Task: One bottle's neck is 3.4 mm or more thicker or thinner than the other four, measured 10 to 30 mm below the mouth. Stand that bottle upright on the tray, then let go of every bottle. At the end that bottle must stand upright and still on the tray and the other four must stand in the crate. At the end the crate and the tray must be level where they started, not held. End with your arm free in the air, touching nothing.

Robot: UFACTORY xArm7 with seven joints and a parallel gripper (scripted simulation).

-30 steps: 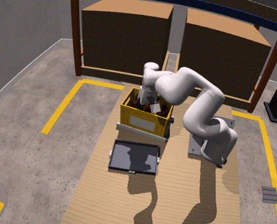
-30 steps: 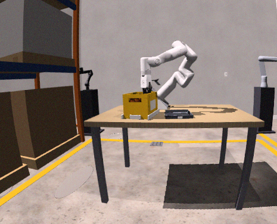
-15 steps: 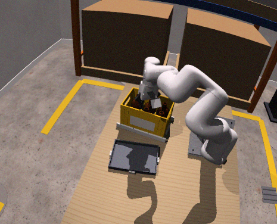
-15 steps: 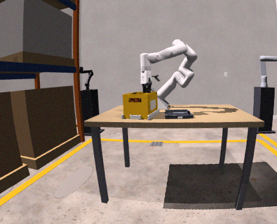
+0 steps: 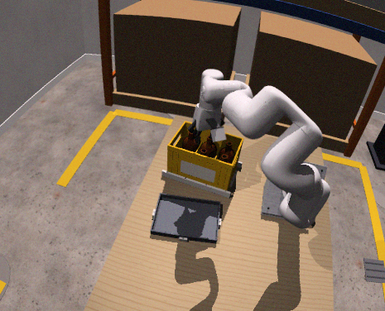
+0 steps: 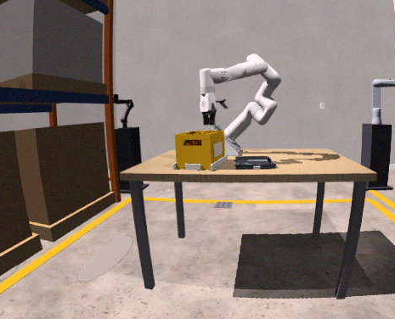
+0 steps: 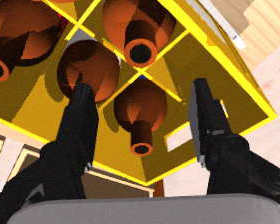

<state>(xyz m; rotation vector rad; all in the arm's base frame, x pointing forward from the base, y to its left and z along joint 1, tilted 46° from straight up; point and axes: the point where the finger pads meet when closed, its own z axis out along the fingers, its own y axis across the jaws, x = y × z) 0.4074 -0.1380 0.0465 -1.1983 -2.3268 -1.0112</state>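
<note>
The yellow crate is 1 cm behind my hand, 5 cm to the right of it and 15 cm below it. Round my hand: dark grey tray 1 cm ahead, 23 cm to the left, 22 cm below.
</note>
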